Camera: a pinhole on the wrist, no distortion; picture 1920 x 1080 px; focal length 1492.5 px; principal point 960.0 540.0 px. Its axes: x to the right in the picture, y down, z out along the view. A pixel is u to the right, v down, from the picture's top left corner.
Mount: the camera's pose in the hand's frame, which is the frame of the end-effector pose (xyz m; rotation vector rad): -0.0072 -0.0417 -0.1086 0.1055 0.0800 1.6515
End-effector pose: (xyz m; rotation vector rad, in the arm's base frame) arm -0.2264 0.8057 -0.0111 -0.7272 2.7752 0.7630
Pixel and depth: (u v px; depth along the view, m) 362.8 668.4 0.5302
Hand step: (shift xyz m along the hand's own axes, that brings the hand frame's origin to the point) 0.0270 -0.2628 0.4188
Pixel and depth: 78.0 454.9 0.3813
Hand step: 0.0773 -0.2687 0.2628
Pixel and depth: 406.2 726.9 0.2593
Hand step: -0.0012 -0.1432 0.1507
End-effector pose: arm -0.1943 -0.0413 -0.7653 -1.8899 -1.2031 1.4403
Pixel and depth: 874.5 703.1 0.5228
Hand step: -0.0001 -0.0821 0.4166
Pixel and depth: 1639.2 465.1 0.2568
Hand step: 0.0261 0.0730 0.1474
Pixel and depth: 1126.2 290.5 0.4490
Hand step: 0.1156 0.0094 0.3296
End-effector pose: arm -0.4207 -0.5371 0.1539 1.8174 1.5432 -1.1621
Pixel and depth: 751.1 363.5 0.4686
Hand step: 0.1078 -0.1077 0.3490
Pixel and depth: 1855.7 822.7 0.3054
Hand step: -0.0437 0.1327 0.2052
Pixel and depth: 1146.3 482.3 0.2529
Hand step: 0.0295 -0.0123 0.1421
